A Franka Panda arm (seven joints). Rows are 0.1 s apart.
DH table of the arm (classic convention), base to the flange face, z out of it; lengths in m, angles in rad. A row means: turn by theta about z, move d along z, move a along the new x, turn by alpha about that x. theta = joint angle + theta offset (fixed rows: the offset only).
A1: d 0.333; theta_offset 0; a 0; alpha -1.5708
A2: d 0; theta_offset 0; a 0; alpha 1.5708
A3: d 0.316; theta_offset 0; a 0.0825; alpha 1.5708
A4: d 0; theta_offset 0; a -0.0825; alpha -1.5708
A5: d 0.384; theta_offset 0; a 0; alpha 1.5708
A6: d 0; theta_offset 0; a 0.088; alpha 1.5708
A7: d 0.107; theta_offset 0; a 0; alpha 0
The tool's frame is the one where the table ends.
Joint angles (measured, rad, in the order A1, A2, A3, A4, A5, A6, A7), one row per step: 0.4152, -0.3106, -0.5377, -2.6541, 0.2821, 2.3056, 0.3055; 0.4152, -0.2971, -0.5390, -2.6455, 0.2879, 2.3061, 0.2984; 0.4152, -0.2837, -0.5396, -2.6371, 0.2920, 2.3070, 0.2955; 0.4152, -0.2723, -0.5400, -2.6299, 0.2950, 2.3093, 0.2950; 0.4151, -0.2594, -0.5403, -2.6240, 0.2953, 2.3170, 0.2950; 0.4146, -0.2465, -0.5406, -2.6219, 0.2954, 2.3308, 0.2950; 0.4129, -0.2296, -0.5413, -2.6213, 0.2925, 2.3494, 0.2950; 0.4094, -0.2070, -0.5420, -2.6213, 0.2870, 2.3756, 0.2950; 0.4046, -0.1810, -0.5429, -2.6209, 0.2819, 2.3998, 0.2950; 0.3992, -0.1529, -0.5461, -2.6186, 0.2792, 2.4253, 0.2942; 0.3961, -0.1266, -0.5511, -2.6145, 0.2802, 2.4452, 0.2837; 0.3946, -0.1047, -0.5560, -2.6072, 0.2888, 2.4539, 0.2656; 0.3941, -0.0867, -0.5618, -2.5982, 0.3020, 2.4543, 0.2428
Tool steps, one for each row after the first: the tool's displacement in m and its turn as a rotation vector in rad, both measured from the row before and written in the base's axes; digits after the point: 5 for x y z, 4 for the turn. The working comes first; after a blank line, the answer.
Tool pose at each row, in the base's axes (x y z in m, rotation vector in rad; the steps are taken from these numbers as rounded here): 0.39760, -0.03329, 0.32483, -2.6649, 0.8246, 0.1840; 0.40036, -0.03458, 0.32351, -2.6667, 0.8259, 0.1849; 0.40310, -0.03564, 0.32217, -2.6692, 0.8308, 0.1863; 0.40561, -0.03660, 0.32113, -2.6712, 0.8375, 0.1856; 0.40820, -0.03782, 0.31937, -2.6766, 0.8449, 0.1806; 0.41012, -0.03925, 0.31652, -2.6827, 0.8544, 0.1721; 0.41183, -0.04158, 0.31193, -2.6931, 0.8664, 0.1627; 0.41380, -0.04517, 0.30559, -2.7085, 0.8823, 0.1489; 0.41536, -0.04936, 0.29805, -2.7245, 0.9008, 0.1408; 0.41730, -0.05504, 0.29050, -2.7380, 0.9242, 0.1303; 0.41919, -0.06035, 0.28384, -2.7513, 0.9343, 0.1222; 0.42128, -0.06453, 0.27913, -2.7588, 0.9342, 0.1203; 0.42329, -0.06828, 0.27581, -2.7616, 0.9283, 0.1230

0.00276, -0.00129, -0.00132, -0.0019, 0.0012, -0.0003; 0.00274, -0.00106, -0.00134, -0.0035, 0.0024, -0.0023; 0.00251, -0.00096, -0.00104, -0.0039, 0.0012, -0.0039; 0.00259, -0.00122, -0.00176, -0.0079, -0.0008, -0.0039; 0.00192, -0.00143, -0.00285, -0.0097, -0.0026, -0.0055; 0.00171, -0.00233, -0.00459, -0.0146, -0.0018, -0.0060; 0.00197, -0.00359, -0.00634, -0.0211, -0.0028, -0.0076; 0.00156, -0.00419, -0.00754, -0.0215, 0.0017, -0.0085; 0.00194, -0.00568, -0.00755, -0.0212, 0.0005, -0.0123; 0.00189, -0.00531, -0.00666, -0.0166, -0.0002, -0.0036; 0.00209, -0.00418, -0.00471, -0.0071, 0.0006, 0.0018; 0.00201, -0.00375, -0.00332, -0.0002, 0.0015, 0.0046
